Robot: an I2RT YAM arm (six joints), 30 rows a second.
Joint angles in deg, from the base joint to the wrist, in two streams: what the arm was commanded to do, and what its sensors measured. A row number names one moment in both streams.
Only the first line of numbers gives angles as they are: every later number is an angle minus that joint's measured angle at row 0.
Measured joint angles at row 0:
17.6 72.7 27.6 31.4 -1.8 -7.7
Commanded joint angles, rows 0 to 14:
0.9 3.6 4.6 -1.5 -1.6 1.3
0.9 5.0 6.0 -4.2 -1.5 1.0
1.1 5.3 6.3 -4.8 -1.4 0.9
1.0 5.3 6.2 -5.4 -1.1 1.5
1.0 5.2 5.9 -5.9 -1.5 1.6
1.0 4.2 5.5 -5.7 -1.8 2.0
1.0 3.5 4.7 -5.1 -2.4 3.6
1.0 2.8 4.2 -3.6 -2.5 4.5
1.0 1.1 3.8 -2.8 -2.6 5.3
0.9 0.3 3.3 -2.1 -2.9 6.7
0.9 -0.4 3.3 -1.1 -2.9 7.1
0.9 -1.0 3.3 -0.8 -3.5 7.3
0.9 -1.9 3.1 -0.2 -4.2 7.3
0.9 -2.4 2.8 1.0 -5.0 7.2
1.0 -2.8 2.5 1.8 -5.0 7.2
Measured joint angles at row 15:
0.2 0.7 2.7 -3.7 -0.6 4.8
